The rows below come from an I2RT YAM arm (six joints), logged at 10 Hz.
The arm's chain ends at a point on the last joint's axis. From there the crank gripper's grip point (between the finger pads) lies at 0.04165 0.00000 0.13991 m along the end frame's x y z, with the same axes.
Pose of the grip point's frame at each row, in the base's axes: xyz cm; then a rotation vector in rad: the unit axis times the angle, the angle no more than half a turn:
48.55 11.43 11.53 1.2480 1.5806 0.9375
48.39 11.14 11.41 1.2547 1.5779 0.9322
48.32 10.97 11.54 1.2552 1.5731 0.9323
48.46 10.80 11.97 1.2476 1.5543 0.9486
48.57 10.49 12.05 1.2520 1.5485 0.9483
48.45 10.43 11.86 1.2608 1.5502 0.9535
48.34 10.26 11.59 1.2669 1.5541 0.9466
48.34 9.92 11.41 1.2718 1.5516 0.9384
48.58 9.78 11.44 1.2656 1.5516 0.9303
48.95 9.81 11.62 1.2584 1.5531 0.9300
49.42 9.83 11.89 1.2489 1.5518 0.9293
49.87 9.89 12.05 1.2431 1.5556 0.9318
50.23 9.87 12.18 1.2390 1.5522 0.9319
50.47 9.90 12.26 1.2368 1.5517 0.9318
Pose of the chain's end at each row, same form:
35.71 6.87 16.78 1.2480 1.5806 0.9375
35.54 6.66 16.69 1.2547 1.5779 0.9322
35.44 6.52 16.78 1.2552 1.5731 0.9323
35.47 6.33 16.91 1.2476 1.5543 0.9486
35.55 6.07 16.96 1.2520 1.5485 0.9483
35.46 5.96 16.80 1.2608 1.5502 0.9535
35.37 5.84 16.63 1.2669 1.5541 0.9466
35.36 5.61 16.50 1.2718 1.5516 0.9384
35.58 5.53 16.55 1.2656 1.5516 0.9303
35.95 5.54 16.71 1.2584 1.5531 0.9300
36.40 5.56 16.93 1.2489 1.5518 0.9293
36.87 5.56 17.08 1.2431 1.5556 0.9318
37.20 5.56 17.16 1.2390 1.5522 0.9319
37.44 5.59 17.22 1.2368 1.5517 0.9318

